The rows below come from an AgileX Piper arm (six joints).
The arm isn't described. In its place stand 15 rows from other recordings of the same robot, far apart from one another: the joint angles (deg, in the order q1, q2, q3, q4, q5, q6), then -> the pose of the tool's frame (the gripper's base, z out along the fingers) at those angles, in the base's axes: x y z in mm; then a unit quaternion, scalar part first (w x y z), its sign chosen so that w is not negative.
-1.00 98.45 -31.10 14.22 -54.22 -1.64 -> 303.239 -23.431 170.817 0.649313 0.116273 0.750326 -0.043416
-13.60 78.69 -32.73 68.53 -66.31 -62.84 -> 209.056 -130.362 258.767 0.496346 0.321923 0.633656 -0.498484
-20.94 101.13 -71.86 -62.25 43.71 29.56 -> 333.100 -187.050 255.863 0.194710 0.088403 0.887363 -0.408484
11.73 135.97 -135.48 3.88 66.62 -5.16 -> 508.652 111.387 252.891 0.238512 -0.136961 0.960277 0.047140
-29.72 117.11 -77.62 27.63 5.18 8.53 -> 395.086 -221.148 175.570 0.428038 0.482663 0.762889 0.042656
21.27 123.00 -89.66 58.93 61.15 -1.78 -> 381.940 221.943 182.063 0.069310 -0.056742 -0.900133 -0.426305
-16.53 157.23 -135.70 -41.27 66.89 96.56 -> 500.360 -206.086 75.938 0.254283 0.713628 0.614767 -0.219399
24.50 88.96 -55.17 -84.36 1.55 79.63 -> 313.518 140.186 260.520 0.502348 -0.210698 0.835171 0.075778
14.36 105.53 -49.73 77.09 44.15 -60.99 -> 293.336 138.873 144.767 0.132938 -0.109174 0.902933 0.393853
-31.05 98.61 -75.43 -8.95 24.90 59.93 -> 332.892 -207.375 277.359 0.398869 0.615849 0.678105 0.042499
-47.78 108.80 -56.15 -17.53 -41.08 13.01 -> 282.849 -284.917 195.086 0.627087 0.241849 0.713461 -0.198101
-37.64 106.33 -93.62 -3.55 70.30 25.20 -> 303.064 -240.427 282.428 0.100486 0.511946 0.852124 -0.041222
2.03 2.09 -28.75 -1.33 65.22 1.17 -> -3.016 -2.026 271.911 0.472938 -0.005916 0.881074 0.001621
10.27 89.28 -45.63 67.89 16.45 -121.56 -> 297.544 78.175 204.325 0.397472 -0.533360 0.746101 -0.029606
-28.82 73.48 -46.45 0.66 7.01 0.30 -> 242.719 -133.400 286.857 0.492438 0.221076 0.832982 -0.121538
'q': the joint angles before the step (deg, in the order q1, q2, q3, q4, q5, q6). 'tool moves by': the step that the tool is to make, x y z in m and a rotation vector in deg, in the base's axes. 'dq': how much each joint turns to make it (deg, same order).
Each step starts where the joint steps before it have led.
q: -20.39, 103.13, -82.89, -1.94, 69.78, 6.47
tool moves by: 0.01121, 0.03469, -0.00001, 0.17, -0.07, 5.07
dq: 5.82, 0.00, 0.00, 0.13, 0.01, 0.72
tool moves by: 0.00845, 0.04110, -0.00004, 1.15, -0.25, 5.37
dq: 6.46, 0.00, 0.00, 1.15, 0.00, 0.79
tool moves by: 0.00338, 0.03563, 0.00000, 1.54, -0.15, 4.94
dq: 5.36, 0.00, 0.00, 1.60, 0.00, 0.00
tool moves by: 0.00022, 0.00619, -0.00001, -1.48, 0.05, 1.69
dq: 1.36, 0.00, 0.00, -1.54, 0.00, 0.08
